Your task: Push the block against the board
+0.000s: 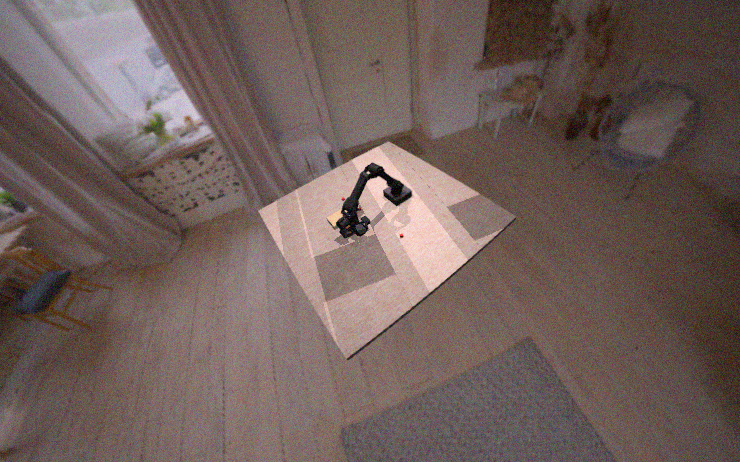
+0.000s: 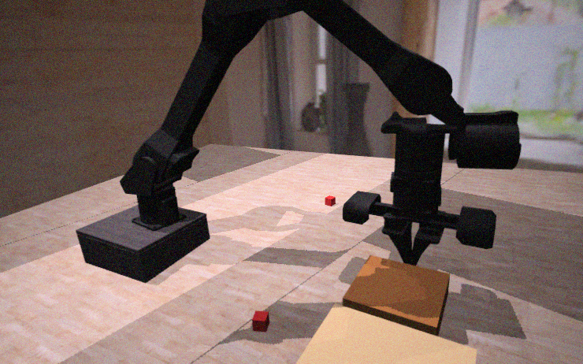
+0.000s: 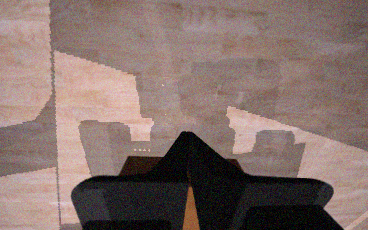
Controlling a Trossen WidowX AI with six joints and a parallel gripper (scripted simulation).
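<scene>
Now: the orange square block 1 cm ahead of my gripper tip, 8 cm to the right of it and 1 cm above it. Also, from my gripper tip: board: 3 cm ahead, 19 cm to the right, 1 cm above.
</scene>
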